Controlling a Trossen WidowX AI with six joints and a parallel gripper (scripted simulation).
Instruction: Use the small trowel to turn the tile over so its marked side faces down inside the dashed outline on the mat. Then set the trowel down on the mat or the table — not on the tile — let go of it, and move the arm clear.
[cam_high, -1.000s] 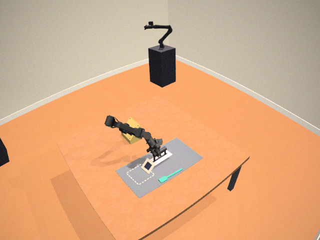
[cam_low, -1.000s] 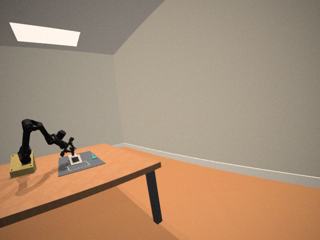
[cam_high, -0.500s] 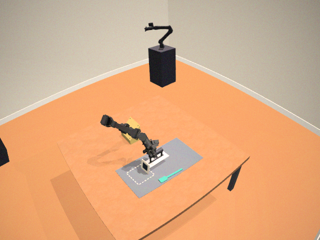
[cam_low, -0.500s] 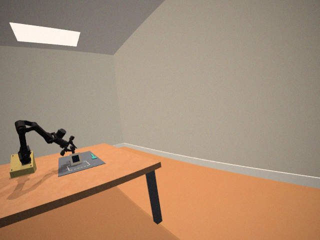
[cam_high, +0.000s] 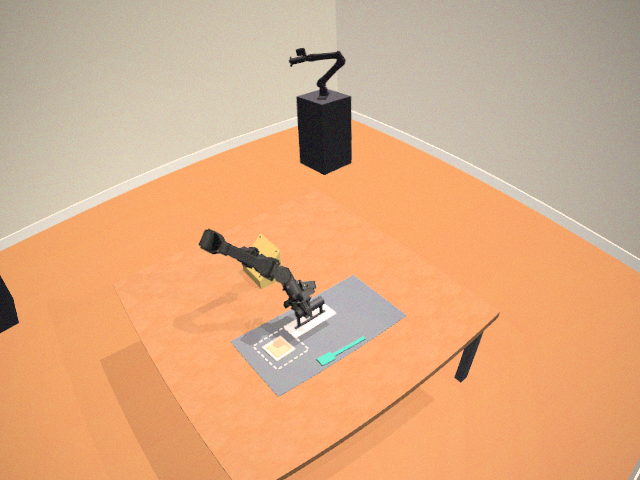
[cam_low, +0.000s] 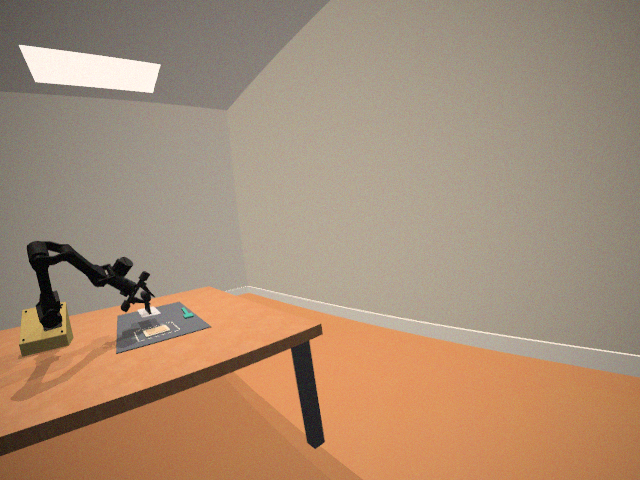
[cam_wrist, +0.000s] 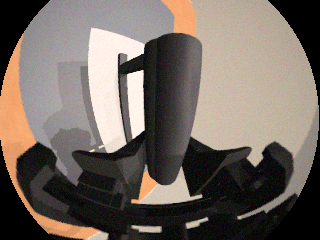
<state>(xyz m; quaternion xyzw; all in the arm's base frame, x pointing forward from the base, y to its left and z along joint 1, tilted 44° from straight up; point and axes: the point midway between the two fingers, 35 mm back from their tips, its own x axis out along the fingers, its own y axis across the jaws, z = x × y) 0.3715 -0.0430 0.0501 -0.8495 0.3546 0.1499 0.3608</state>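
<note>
The grey mat lies 12 cm below my gripper tip and 4 cm to the left of it. From my gripper tip the other things lie so: teal trowel: 14 cm ahead, 10 cm below, 1 cm to the left; cream tile: 13 cm to the right, 9 cm below, 3 cm behind.
</note>
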